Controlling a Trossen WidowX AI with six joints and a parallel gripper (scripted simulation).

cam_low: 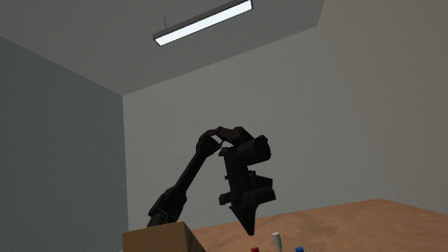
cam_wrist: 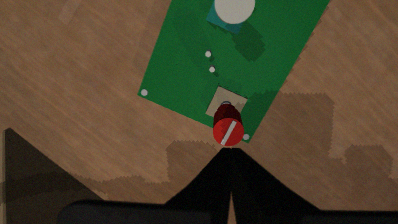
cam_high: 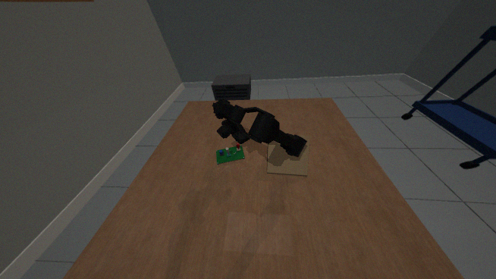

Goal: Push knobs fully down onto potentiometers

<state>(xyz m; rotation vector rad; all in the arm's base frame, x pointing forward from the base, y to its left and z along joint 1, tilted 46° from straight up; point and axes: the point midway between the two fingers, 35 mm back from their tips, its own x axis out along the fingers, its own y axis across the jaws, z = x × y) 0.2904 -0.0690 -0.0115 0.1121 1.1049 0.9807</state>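
My gripper tip is now 40 mm above the red knob.
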